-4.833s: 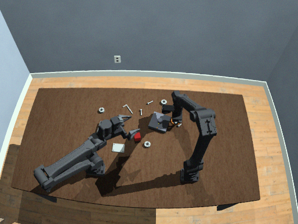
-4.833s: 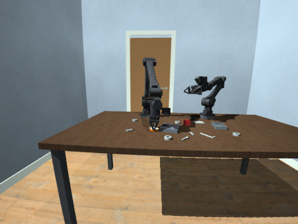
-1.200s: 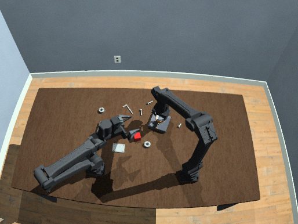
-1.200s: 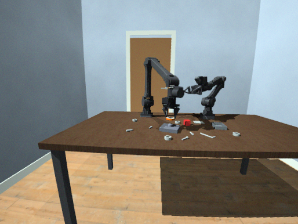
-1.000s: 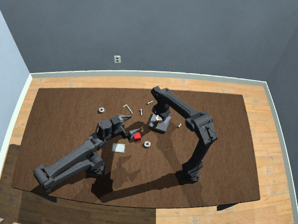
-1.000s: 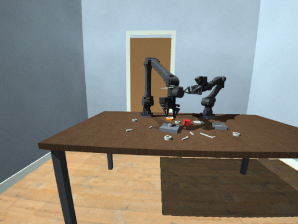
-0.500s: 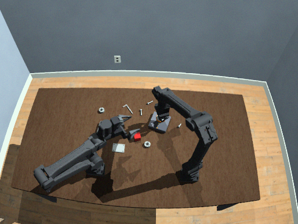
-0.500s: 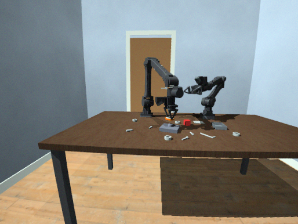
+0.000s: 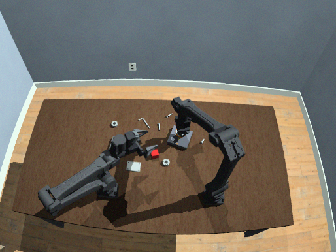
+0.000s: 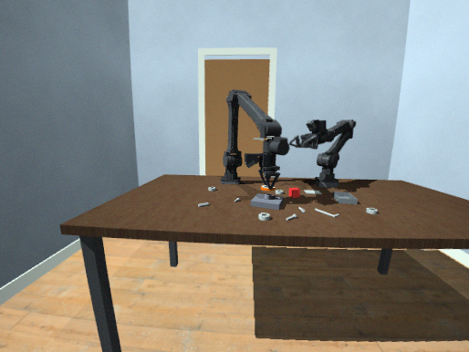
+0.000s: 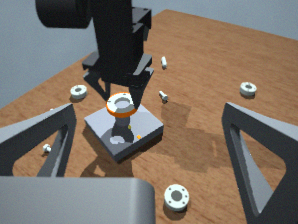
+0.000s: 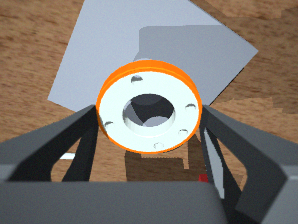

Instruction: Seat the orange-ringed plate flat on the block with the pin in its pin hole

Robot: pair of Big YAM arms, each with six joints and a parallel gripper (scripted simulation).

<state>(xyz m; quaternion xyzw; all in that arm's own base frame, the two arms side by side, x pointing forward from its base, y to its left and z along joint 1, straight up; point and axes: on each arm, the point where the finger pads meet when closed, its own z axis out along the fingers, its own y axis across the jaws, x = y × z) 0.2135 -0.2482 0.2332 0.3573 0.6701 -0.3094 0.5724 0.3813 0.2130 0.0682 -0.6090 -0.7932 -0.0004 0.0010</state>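
The grey block is 2 cm behind my right hand, 1 cm to the left of it and 6 cm below it. Round my right hand: red cube (13 cm behind, 15 cm to the left, 6 cm below); grey tray (9 cm behind, 38 cm to the left, 8 cm below).
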